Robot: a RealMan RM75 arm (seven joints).
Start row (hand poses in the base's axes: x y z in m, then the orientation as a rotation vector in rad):
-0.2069, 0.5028, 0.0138, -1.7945, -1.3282, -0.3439
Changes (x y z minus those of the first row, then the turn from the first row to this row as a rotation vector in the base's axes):
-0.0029, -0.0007, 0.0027, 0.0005, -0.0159, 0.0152
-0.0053, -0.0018, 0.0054, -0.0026, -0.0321, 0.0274
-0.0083, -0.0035, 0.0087, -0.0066, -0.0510, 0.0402
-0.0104, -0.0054, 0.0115, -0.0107, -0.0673, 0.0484
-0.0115, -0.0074, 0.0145, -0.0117, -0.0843, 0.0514
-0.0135, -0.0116, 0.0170, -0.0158, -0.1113, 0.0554
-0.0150, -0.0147, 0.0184, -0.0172, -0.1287, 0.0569
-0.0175, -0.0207, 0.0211, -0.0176, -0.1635, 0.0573
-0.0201, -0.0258, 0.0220, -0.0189, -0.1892, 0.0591
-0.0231, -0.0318, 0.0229, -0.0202, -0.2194, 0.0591
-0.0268, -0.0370, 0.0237, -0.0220, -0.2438, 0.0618
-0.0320, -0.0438, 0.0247, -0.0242, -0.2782, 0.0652
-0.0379, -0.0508, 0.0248, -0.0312, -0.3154, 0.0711
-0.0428, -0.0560, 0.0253, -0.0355, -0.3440, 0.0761
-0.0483, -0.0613, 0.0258, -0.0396, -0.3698, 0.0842
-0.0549, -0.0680, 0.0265, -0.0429, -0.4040, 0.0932
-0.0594, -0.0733, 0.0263, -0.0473, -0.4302, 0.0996
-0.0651, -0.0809, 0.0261, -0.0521, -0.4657, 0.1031
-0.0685, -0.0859, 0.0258, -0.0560, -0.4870, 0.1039
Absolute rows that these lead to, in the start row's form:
-0.2098, 0.5021, 0.0165, -1.7838, -1.3520, -0.3509
-0.2122, 0.5010, 0.0192, -1.7780, -1.3749, -0.3575
-0.2152, 0.4993, 0.0225, -1.7725, -1.4005, -0.3659
-0.2173, 0.4974, 0.0253, -1.7701, -1.4204, -0.3743
-0.2184, 0.4954, 0.0283, -1.7690, -1.4351, -0.3881
-0.2204, 0.4912, 0.0308, -1.7697, -1.4589, -0.4090
-0.2219, 0.4881, 0.0322, -1.7697, -1.4728, -0.4240
-0.2244, 0.4821, 0.0349, -1.7695, -1.4972, -0.4568
-0.2270, 0.4770, 0.0358, -1.7687, -1.5169, -0.4798
-0.2300, 0.4710, 0.0367, -1.7690, -1.5381, -0.5082
-0.2337, 0.4658, 0.0375, -1.7675, -1.5578, -0.5293
-0.2389, 0.4590, 0.0385, -1.7650, -1.5850, -0.5596
-0.2448, 0.4520, 0.0386, -1.7640, -1.6183, -0.5886
-0.2497, 0.4468, 0.0391, -1.7617, -1.6438, -0.6114
-0.2552, 0.4415, 0.0396, -1.7566, -1.6699, -0.6298
-0.2618, 0.4348, 0.0403, -1.7489, -1.7021, -0.6566
-0.2663, 0.4295, 0.0401, -1.7447, -1.7271, -0.6764
-0.2720, 0.4219, 0.0399, -1.7417, -1.7559, -0.7071
-0.2754, 0.4169, 0.0396, -1.7416, -1.7726, -0.7259

